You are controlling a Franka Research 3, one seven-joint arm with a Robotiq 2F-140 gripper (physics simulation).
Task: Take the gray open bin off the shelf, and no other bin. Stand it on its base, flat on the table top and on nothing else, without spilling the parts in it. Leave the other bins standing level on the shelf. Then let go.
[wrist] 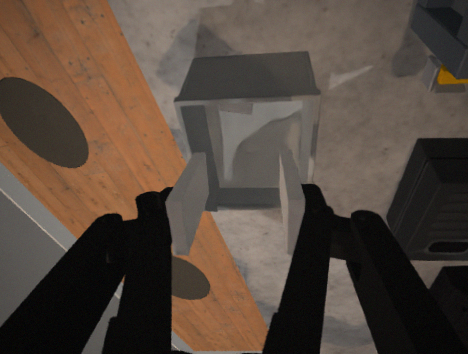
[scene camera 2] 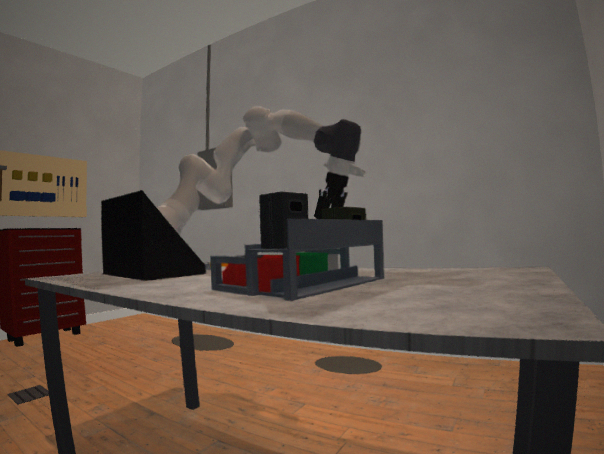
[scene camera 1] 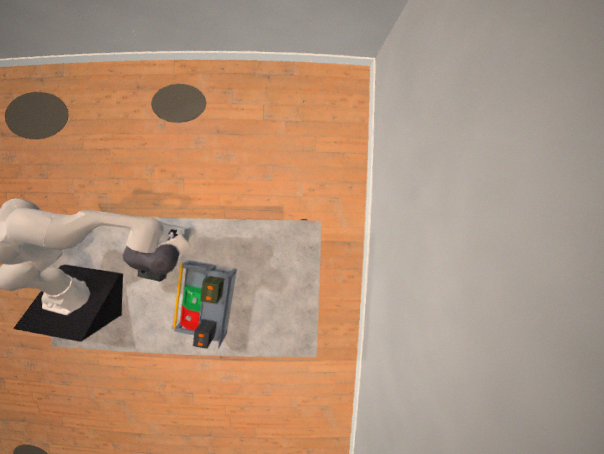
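Note:
The gray open bin [scene camera 1: 186, 231] [wrist: 250, 77] is off the shelf, below my gripper near the table's back edge. In the wrist view it looks tilted: an outer wall and the opening both show, with the edge of a part inside. Whether its base touches the table I cannot tell. My gripper [scene camera 1: 173, 234] [wrist: 243, 172] is partly open, its pads apart and overlapping the lower end of the bin in view, with nothing gripped. The blue-gray shelf [scene camera 1: 228, 310] [scene camera 2: 335, 232] holds a green bin [scene camera 1: 189, 295] [scene camera 2: 312, 262] and a red bin [scene camera 1: 190, 320] [scene camera 2: 270, 270].
An olive box [scene camera 1: 212, 290] [scene camera 2: 342, 213] and a dark box [scene camera 1: 205, 334] [scene camera 2: 275, 220] are on the shelf's upper level. A yellow bar [scene camera 1: 178, 295] [wrist: 452, 76] runs along the shelf's front. Another black box [scene camera 1: 152, 275] [wrist: 435, 200] is beside the arm's wrist.

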